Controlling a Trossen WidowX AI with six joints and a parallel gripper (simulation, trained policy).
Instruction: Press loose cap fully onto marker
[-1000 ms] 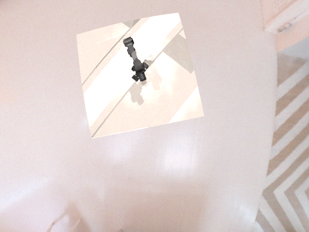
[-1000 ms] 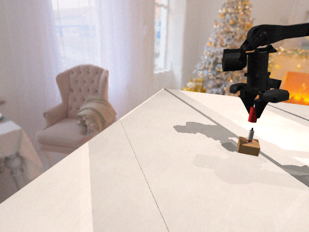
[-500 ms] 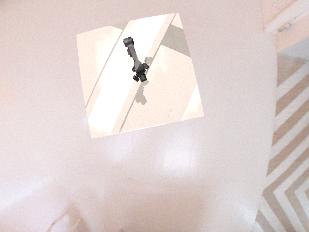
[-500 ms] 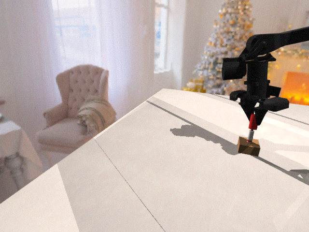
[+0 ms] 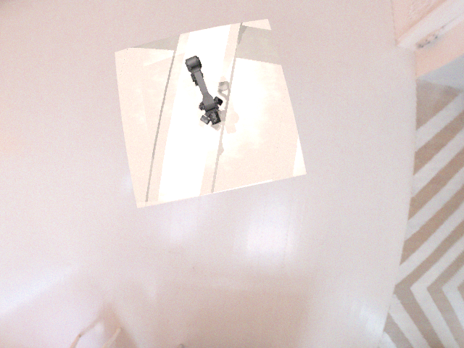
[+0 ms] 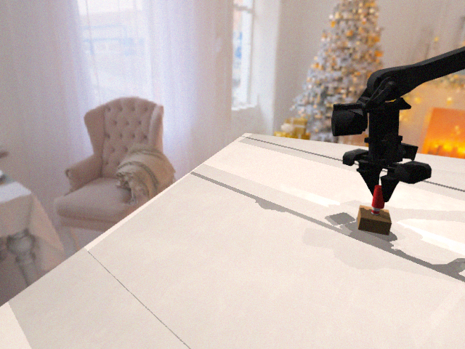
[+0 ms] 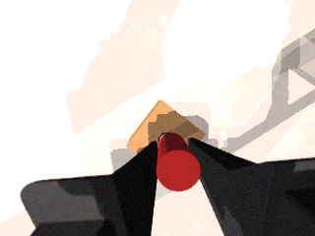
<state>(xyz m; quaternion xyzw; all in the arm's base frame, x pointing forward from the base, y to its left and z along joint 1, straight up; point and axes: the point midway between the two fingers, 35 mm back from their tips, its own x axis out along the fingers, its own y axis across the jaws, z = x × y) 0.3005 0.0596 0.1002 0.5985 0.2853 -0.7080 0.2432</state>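
My gripper tip is now 50 mm above the holder block, 10 mm to the right of it and 10 mm short of it. From my gripper tip the other things lie so: red cap 10 mm above.
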